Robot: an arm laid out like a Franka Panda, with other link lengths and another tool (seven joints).
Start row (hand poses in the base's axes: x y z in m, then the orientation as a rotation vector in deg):
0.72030 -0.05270 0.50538 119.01 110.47 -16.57
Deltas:
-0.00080 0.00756 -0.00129 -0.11 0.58 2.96
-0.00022 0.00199 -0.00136 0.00 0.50 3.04
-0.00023 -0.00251 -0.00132 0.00 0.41 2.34
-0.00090 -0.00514 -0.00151 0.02 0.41 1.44
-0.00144 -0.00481 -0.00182 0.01 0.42 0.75
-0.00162 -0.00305 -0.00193 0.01 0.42 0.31
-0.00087 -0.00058 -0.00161 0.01 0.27 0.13
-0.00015 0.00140 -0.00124 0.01 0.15 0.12
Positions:
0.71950 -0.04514 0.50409 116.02 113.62 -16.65
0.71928 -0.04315 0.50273 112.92 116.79 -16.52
0.71905 -0.04566 0.50141 110.48 119.19 -16.44
0.71815 -0.05080 0.49990 109.01 120.76 -16.53
0.71671 -0.05561 0.49808 108.28 121.70 -16.78
0.71509 -0.05866 0.49615 108.04 122.25 -17.13
0.71422 -0.05924 0.49454 107.96 122.54 -17.36
0.71407 -0.05784 0.49330 107.87 122.75 -17.48

